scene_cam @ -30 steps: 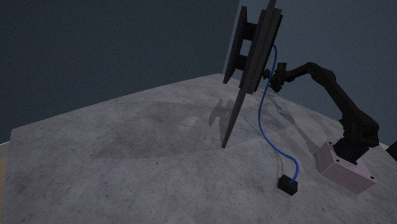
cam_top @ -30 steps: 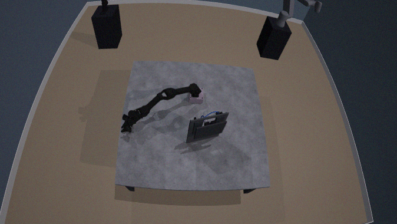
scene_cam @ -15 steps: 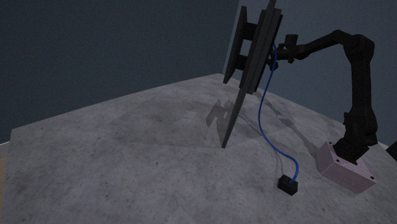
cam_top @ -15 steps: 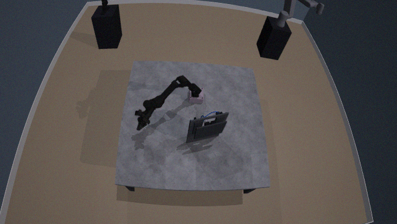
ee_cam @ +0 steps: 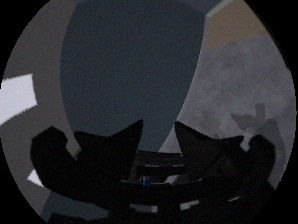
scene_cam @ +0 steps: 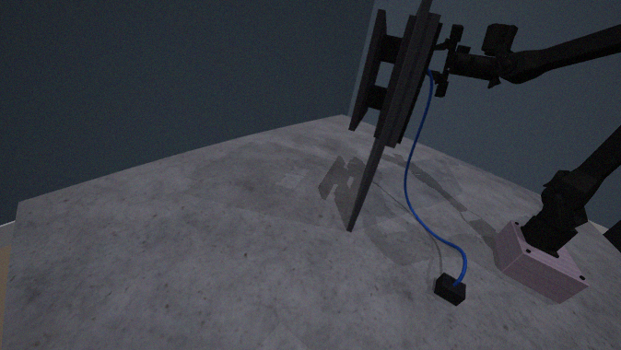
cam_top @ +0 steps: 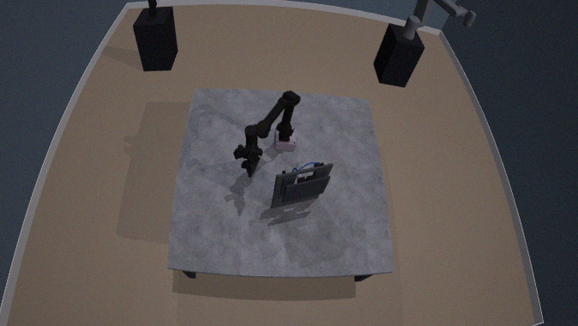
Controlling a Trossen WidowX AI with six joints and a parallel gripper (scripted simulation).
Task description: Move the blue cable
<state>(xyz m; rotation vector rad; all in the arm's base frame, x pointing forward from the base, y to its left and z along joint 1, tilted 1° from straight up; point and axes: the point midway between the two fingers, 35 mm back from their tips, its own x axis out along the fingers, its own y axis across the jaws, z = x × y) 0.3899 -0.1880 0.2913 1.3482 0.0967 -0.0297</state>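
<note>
The blue plug is 1 cm behind my gripper tip, 23 cm to the left of it and 3 cm below it. Round my gripper tip: black block 26 cm behind, 39 cm to the left, 34 cm below.
</note>
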